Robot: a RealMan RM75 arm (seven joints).
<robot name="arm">
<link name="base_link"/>
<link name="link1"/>
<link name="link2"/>
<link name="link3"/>
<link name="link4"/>
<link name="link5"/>
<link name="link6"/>
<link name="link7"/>
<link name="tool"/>
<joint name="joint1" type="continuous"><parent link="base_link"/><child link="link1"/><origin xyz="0.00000 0.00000 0.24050" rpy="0.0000 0.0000 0.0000"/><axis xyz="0 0 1"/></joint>
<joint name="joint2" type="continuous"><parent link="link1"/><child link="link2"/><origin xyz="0.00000 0.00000 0.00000" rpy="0.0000 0.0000 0.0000"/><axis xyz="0 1 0"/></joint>
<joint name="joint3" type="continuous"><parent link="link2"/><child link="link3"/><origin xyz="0.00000 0.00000 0.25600" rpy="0.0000 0.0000 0.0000"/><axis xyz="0 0 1"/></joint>
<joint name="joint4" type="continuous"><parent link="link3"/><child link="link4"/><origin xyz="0.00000 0.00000 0.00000" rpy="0.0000 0.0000 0.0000"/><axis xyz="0 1 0"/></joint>
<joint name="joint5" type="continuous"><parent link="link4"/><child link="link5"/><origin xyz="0.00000 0.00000 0.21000" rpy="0.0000 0.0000 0.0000"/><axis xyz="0 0 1"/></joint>
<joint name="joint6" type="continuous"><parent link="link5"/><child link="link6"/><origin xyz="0.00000 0.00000 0.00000" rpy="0.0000 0.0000 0.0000"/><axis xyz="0 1 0"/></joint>
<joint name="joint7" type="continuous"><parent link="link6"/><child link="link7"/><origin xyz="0.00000 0.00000 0.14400" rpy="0.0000 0.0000 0.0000"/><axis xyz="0 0 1"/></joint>
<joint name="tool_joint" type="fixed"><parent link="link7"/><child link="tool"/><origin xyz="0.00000 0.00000 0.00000" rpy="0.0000 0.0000 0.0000"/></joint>
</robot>
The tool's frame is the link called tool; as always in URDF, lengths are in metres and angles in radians. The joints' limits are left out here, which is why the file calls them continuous.
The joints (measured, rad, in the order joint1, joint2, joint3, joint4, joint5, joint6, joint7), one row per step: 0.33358, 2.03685, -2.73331, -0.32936, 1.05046, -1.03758, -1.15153; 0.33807, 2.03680, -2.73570, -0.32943, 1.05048, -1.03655, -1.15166; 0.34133, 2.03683, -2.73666, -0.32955, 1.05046, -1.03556, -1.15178; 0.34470, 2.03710, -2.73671, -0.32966, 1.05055, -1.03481, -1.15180; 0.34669, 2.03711, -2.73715, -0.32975, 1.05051, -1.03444, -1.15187; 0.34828, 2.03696, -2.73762, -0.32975, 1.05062, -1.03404, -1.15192; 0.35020, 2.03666, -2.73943, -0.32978, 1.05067, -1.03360, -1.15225; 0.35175, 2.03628, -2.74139, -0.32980, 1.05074, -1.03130, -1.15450; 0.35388, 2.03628, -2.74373, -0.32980, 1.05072, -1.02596, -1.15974; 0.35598, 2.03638, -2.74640, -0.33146, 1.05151, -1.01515, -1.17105; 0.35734, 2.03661, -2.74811, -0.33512, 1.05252, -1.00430, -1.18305; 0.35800, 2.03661, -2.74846, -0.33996, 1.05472, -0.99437, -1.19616; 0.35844, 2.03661, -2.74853, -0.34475, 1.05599, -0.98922, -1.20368; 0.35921, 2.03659, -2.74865, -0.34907, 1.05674, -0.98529, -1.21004; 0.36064, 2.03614, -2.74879, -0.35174, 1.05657, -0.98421, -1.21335; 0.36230, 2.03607, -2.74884, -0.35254, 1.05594, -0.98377, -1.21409; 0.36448, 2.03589, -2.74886, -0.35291, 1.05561, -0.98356, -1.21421; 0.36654, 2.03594, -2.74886, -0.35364, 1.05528, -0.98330, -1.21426; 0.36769, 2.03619, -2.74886, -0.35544, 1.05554, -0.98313, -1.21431; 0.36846, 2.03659, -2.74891, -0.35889, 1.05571, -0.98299, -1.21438
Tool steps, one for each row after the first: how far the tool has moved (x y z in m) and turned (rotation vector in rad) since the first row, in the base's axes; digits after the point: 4 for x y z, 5 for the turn. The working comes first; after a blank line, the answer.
Tool pose at each row, in the base's axes (x y z in m, rotation vector in rad; the steps are taken from these numbers as rounded here): 0.3333, 0.2830, -0.0708, -1.86097, -0.55440, -0.23493; 0.3321, 0.2842, -0.0712, -1.86191, -0.56022, -0.23217; 0.3312, 0.2852, -0.0714, -1.86229, -0.56377, -0.23036; 0.3302, 0.2863, -0.0716, -1.86190, -0.56642, -0.22827; 0.3297, 0.2869, -0.0717, -1.86185, -0.56857, -0.22703; 0.3293, 0.2873, -0.0718, -1.86187, -0.57031, -0.22635; 0.3288, 0.2878, -0.0719, -1.86259, -0.57381, -0.22547; 0.3287, 0.2881, -0.0722, -1.86449, -0.57839, -0.22741; 0.3286, 0.2884, -0.0730, -1.86827, -0.58565, -0.23254; 0.3287, 0.2886, -0.0745, -1.87490, -0.59604, -0.24349; 0.3286, 0.2887, -0.0762, -1.88108, -0.60488, -0.25319; 0.3285, 0.2888, -0.0775, -1.88521, -0.61197, -0.26286; 0.3278, 0.2889, -0.0785, -1.88717, -0.61563, -0.26567; 0.3269, 0.2891, -0.0794, -1.88851, -0.61956, -0.26710; 0.3261, 0.2896, -0.0797, -1.88814, -0.62361, -0.26633; 0.3254, 0.2901, -0.0799, -1.88797, -0.62628, -0.26500; 0.3247, 0.2908, -0.0799, -1.88740, -0.62872, -0.26346; 0.3239, 0.2914, -0.0801, -1.88702, -0.63074, -0.26136; 0.3231, 0.2918, -0.0804, -1.88686, -0.63093, -0.25851; 0.3219, 0.2920, -0.0811, -1.88702, -0.63040, -0.25381

-0.0012, 0.0012, -0.0004, -0.00260, -0.00116, 0.00487; -0.0021, 0.0022, -0.0006, -0.00402, -0.00177, 0.00795; -0.0031, 0.0033, -0.0008, -0.00455, -0.00169, 0.01078; -0.0036, 0.0039, -0.0009, -0.00517, -0.00194, 0.01279; -0.0040, 0.0043, -0.0010, -0.00569, -0.00238, 0.01424; -0.0045, 0.0048, -0.0011, -0.00730, -0.00362, 0.01675; -0.0046, 0.0051, -0.0014, -0.00989, -0.00743, 0.01829; -0.0047, 0.0054, -0.0022, -0.01445, -0.01491, 0.01954; -0.0046, 0.0056, -0.0037, -0.02165, -0.02813, 0.01926; -0.0047, 0.0057, -0.0054, -0.02829, -0.03964, 0.01869; -0.0048, 0.0058, -0.0067, -0.03260, -0.05012, 0.01754; -0.0055, 0.0059, -0.0077, -0.03497, -0.05402, 0.01804; -0.0064, 0.0061, -0.0086, -0.03699, -0.05708, 0.01953; -0.0072, 0.0066, -0.0089, -0.03772, -0.05862, 0.02259; -0.0079, 0.0071, -0.0091, -0.03837, -0.05908, 0.02499; -0.0086, 0.0078, -0.0091, -0.03863, -0.05925, 0.02744; -0.0094, 0.0084, -0.0093, -0.03903, -0.05884, 0.02984; -0.0102, 0.0088, -0.0096, -0.03930, -0.05699, 0.03137; -0.0114, 0.0090, -0.0103, -0.03995, -0.05352, 0.03324
